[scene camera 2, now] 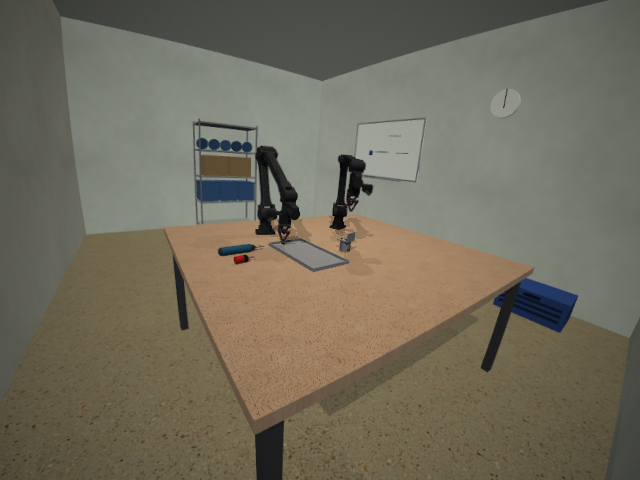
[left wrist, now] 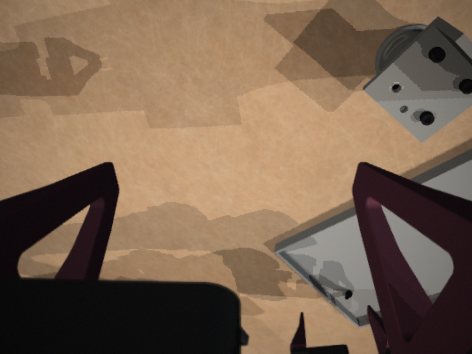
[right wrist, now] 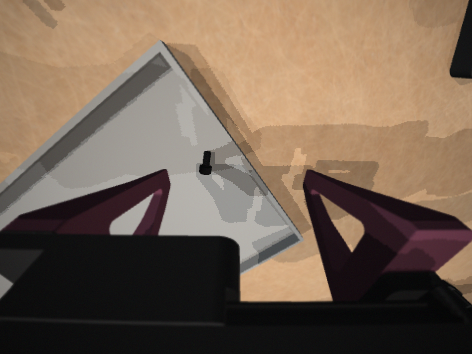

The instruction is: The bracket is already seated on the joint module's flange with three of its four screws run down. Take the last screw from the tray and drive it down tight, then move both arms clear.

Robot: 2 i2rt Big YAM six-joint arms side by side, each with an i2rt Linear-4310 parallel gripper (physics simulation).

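Places are measured from the left arm's base along level axes (x ahead, y left, z up), in millimetres.
Where they show: left gripper, between the fingertips: (scene camera 2: 350, 208) (left wrist: 235, 175); right gripper, between the fingertips: (scene camera 2: 283, 237) (left wrist: 335, 311) (right wrist: 236, 177); left arm's base, origin of its link: (scene camera 2: 337, 227); right arm's base, origin of its link: (scene camera 2: 265, 232).
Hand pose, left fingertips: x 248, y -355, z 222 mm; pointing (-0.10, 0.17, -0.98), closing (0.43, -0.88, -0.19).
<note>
Each offset is from my left fingertips to the top centre of the thing. "spot": to the spot under its first point. Level surfaces: height alone.
A black screw {271 mm back, 278 mm right, 206 mm down} (left wrist: 348, 294) (right wrist: 205, 163) lies in the grey tray {89 mm back, 311 mm right, 206 mm down} (scene camera 2: 330, 267) (left wrist: 320, 226) (right wrist: 102, 91), near one end. My right gripper (scene camera 2: 283, 240) (right wrist: 236, 177) is open and empty above that end of the tray, with the screw ahead of its fingertips in the right wrist view. The grey bracket (scene camera 2: 351, 236) (left wrist: 415, 100) sits on the joint module {40 mm ahead, 113 mm right, 158 mm down} (scene camera 2: 344, 245) (left wrist: 395, 47). Three black screw heads show in the bracket, and one hole at its left corner is bare in the left wrist view. My left gripper (scene camera 2: 353, 207) (left wrist: 235, 175) is open and empty, high above the table.
A blue-black screwdriver-like tool {spot: 331 mm back, 568 mm right, 198 mm down} (scene camera 2: 236, 250) and a short red-black tool {233 mm back, 604 mm right, 188 mm down} (scene camera 2: 241, 259) lie on the table {222 mm down} (scene camera 2: 320, 320) left of the tray in the scene view. A shelf rack (scene camera 2: 195, 178) and a whiteboard (scene camera 2: 387, 167) are behind. A blue box (scene camera 2: 553, 297) is on the floor at right.
</note>
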